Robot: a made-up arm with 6 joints.
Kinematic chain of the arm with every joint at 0, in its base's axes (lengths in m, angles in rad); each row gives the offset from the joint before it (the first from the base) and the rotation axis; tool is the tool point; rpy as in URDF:
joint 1: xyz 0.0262 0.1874 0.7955 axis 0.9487 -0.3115 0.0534
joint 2: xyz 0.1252 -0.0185 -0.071 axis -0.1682 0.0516 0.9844
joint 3: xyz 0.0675 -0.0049 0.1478 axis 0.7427 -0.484 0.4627
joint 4: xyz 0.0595 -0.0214 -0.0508 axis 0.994 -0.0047 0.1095
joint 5: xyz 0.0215 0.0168 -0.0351 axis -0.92 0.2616 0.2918
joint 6: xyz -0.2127 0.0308 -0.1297 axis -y
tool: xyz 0.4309 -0.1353 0.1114 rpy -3.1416 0 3.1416
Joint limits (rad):
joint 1: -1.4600..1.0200
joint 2: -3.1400..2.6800
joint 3: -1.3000..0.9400
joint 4: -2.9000..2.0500
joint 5: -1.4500..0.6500
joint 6: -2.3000..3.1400
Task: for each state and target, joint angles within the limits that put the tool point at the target. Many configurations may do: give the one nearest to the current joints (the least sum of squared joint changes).
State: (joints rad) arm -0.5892 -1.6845 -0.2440 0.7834 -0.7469 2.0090
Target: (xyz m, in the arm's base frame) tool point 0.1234 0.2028 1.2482
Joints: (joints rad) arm 0.3716 -1.8471 -0.9625 0.5177 -0.0873 1.9134
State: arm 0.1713 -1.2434 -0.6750 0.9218 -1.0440 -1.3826
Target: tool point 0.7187 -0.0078 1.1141
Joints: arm 0.1846 -1.0674 -0.8387 1.3825 -1.4500 -2.0387
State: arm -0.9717 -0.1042 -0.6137 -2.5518 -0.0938 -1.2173
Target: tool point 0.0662 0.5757 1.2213
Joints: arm -1.0324 -0.4333 -0.0131 -2.5416 0.1803 -1.7922
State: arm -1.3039 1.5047 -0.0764 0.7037 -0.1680 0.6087
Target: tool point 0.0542 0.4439 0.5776
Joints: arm -0.8486 2.0471 0.1443 0.5047 0.3273 0.4321
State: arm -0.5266 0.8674 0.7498 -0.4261 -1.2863 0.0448
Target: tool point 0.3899 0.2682 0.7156
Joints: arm -0.4574 1.2726 0.8533 -0.6171 -1.1823 0.6505
